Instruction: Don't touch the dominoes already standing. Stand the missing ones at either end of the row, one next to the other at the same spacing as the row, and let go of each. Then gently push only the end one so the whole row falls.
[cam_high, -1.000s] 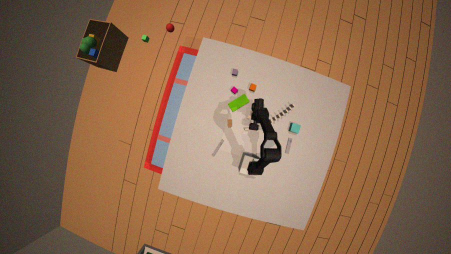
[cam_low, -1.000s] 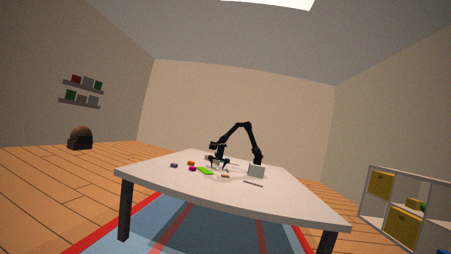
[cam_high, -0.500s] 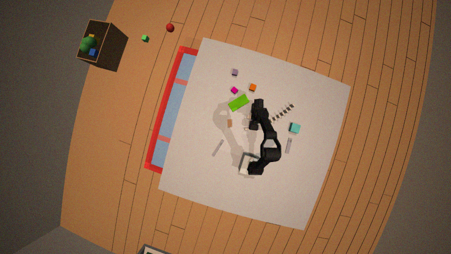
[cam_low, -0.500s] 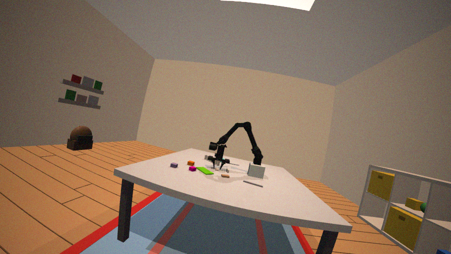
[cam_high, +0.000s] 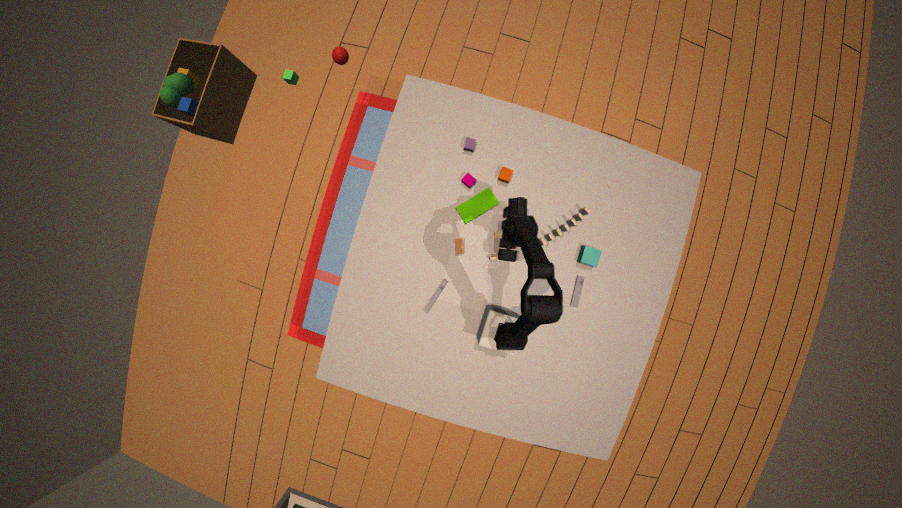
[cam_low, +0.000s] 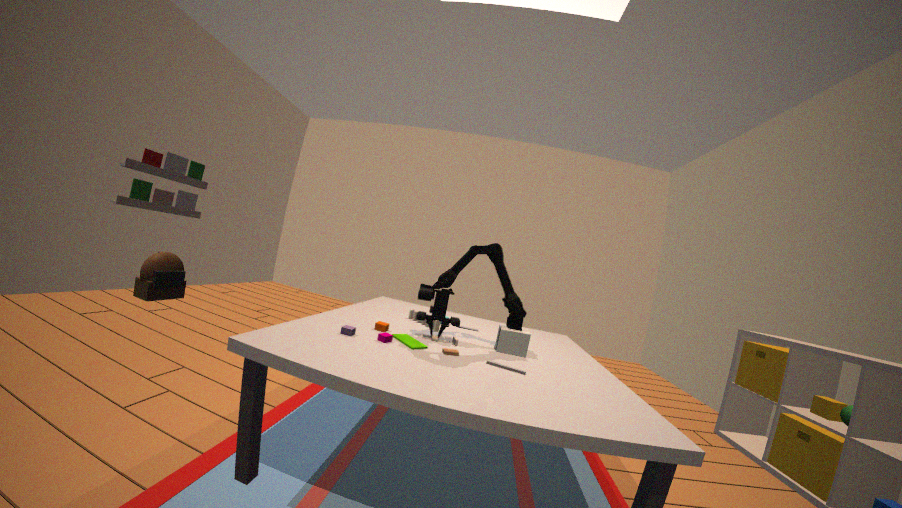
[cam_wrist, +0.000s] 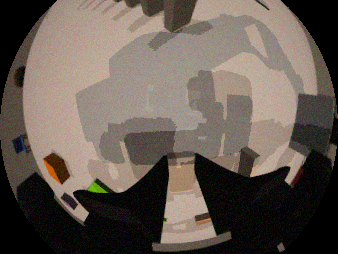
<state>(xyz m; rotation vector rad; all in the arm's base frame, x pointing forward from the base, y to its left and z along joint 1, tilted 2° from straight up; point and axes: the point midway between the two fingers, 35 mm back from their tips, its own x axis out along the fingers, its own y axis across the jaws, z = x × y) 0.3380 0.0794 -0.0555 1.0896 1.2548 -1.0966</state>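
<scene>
The orange cube is 22 cm ahead of my gripper tip, 6 cm to the left of it and 1 cm above it. The rest, counted from my gripper tip: tan block (9 cm behind, 16 cm to the left); magenta cube (16 cm ahead, 19 cm to the left, 1 cm above); flat green slab (8 cm ahead, 13 cm to the left).
</scene>
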